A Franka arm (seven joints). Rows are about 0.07 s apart.
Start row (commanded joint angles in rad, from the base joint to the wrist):
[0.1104, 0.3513, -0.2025, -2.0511, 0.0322, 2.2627, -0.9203]
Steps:
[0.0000, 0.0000, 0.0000, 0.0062, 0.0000, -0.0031, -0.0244]
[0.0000, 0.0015, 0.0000, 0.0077, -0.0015, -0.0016, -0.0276]
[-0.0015, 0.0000, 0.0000, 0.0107, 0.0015, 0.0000, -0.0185]
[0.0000, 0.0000, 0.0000, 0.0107, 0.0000, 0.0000, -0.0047]
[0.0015, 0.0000, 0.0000, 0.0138, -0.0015, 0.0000, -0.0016]
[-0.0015, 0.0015, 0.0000, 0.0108, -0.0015, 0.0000, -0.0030]
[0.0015, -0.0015, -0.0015, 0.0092, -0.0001, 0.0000, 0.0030]
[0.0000, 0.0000, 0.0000, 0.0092, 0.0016, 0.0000, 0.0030]
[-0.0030, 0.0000, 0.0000, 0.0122, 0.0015, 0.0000, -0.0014]
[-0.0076, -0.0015, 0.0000, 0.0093, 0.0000, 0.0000, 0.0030]
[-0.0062, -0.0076, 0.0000, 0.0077, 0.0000, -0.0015, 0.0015]
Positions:
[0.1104, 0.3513, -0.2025, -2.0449, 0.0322, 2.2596, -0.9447]
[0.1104, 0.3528, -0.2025, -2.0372, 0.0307, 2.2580, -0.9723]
[0.1089, 0.3528, -0.2025, -2.0265, 0.0322, 2.2580, -0.9908]
[0.1089, 0.3528, -0.2025, -2.0158, 0.0322, 2.2580, -0.9955]
[0.1104, 0.3528, -0.2025, -2.0020, 0.0307, 2.2580, -0.9971]
[0.1089, 0.3543, -0.2025, -1.9912, 0.0292, 2.2580, -1.0001]
[0.1104, 0.3528, -0.2040, -1.9820, 0.0291, 2.2580, -0.9971]
[0.1104, 0.3528, -0.2040, -1.9728, 0.0307, 2.2580, -0.9941]
[0.1074, 0.3528, -0.2040, -1.9606, 0.0322, 2.2580, -0.9955]
[0.0998, 0.3513, -0.2040, -1.9513, 0.0322, 2.2580, -0.9925]
[0.0936, 0.3437, -0.2040, -1.9436, 0.0322, 2.2565, -0.9910]

